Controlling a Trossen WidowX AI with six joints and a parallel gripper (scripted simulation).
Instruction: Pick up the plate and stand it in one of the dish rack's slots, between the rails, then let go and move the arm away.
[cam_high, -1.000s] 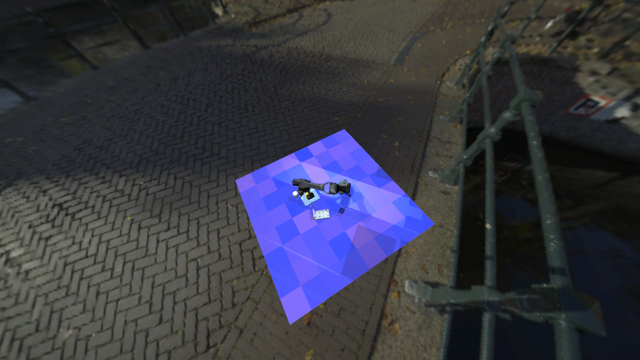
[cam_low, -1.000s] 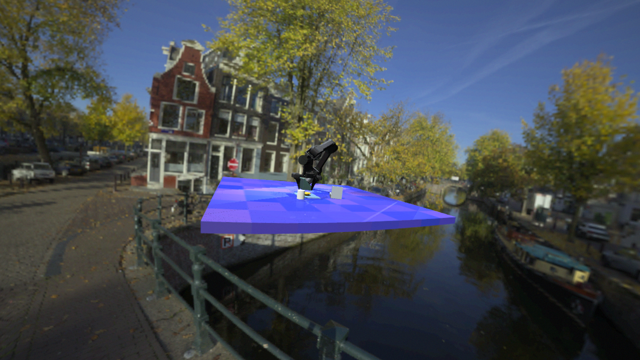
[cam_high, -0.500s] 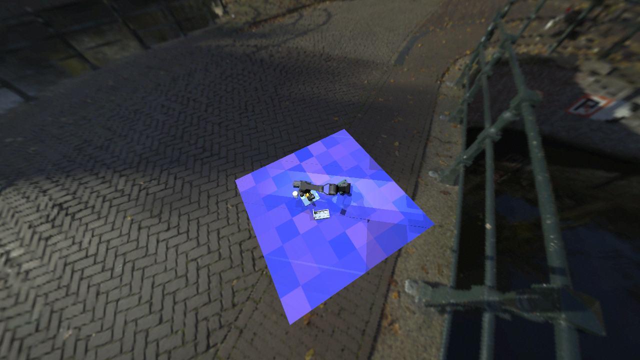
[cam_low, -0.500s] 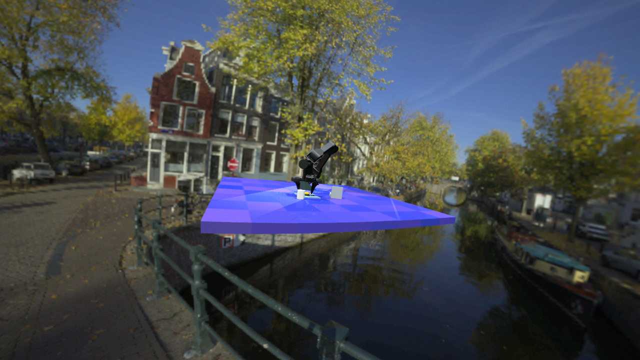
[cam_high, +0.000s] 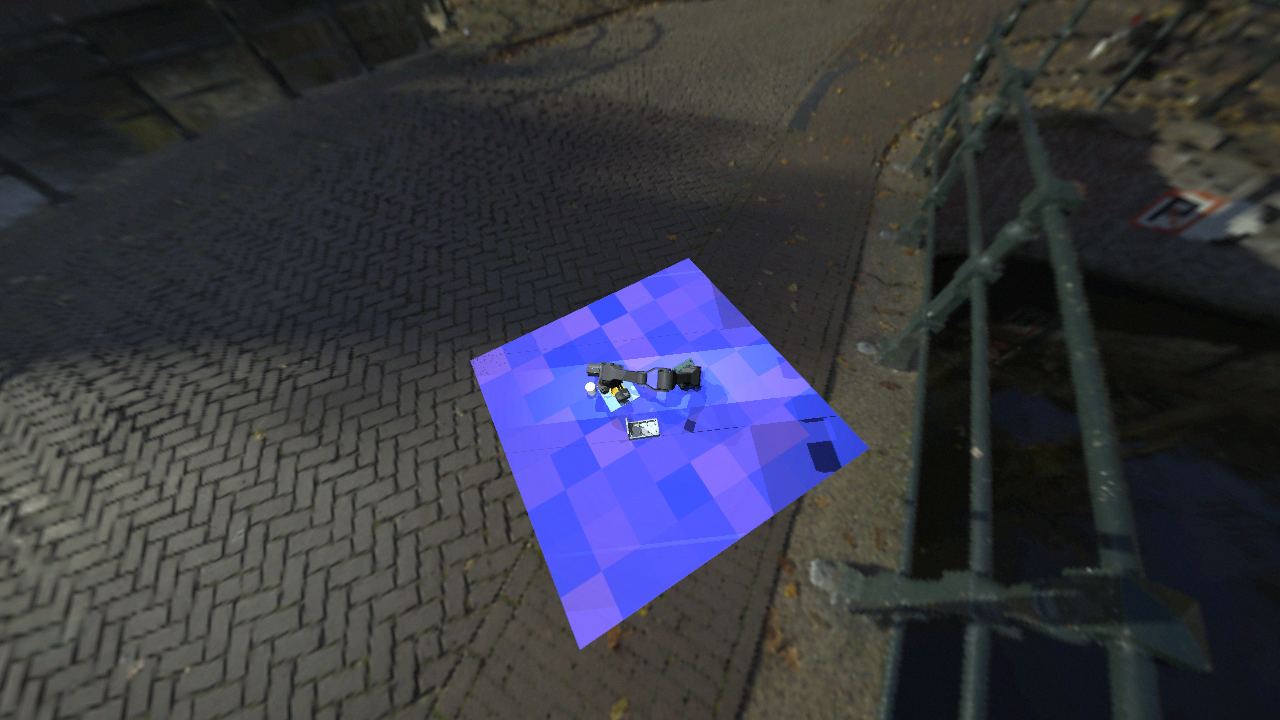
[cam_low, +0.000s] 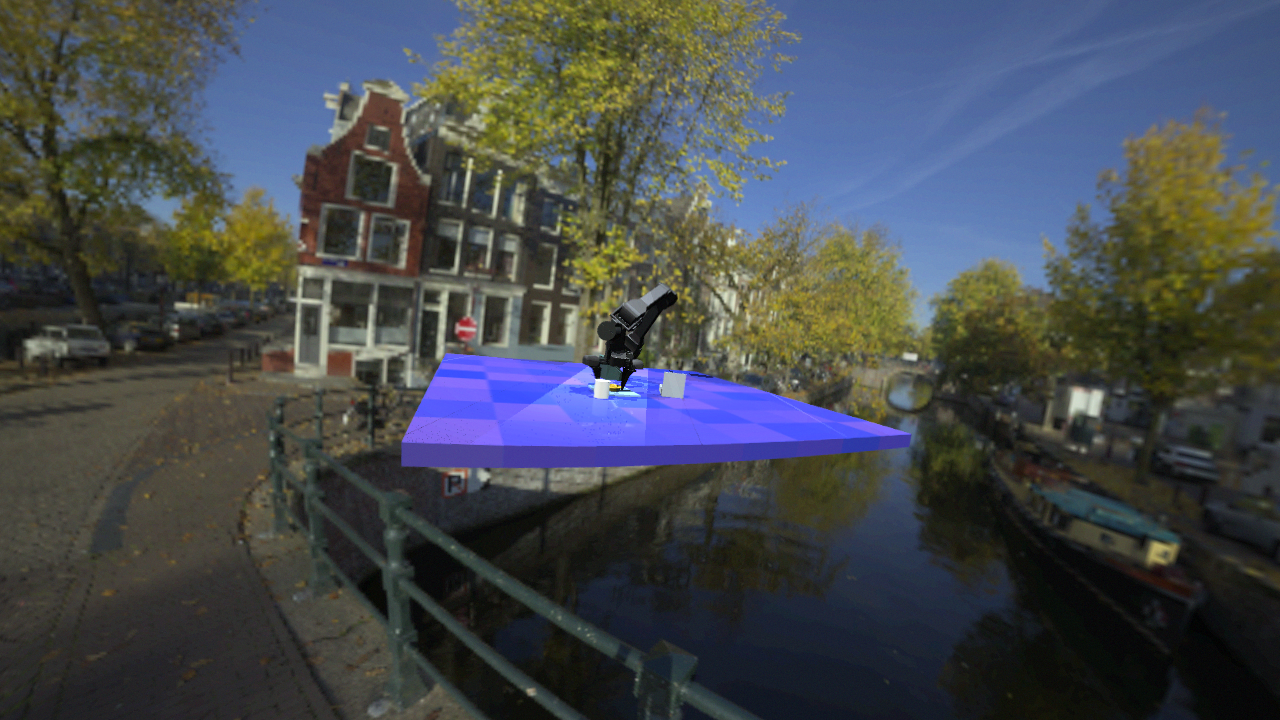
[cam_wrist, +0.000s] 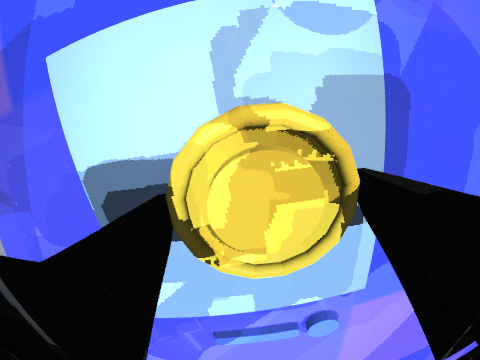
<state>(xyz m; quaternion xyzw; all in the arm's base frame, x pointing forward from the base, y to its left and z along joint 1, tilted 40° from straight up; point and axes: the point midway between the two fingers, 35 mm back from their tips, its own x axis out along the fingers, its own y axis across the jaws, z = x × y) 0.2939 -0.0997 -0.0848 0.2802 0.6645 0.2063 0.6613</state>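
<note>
Now: the yellow plate 1 cm above my gripper tip. Round my gripper tip: blue spoon: 11 cm behind; white cup: 10 cm ahead, 7 cm to the right, 2 cm above; dish rack: 1 cm ahead, 22 cm to the left, 2 cm above.
</note>
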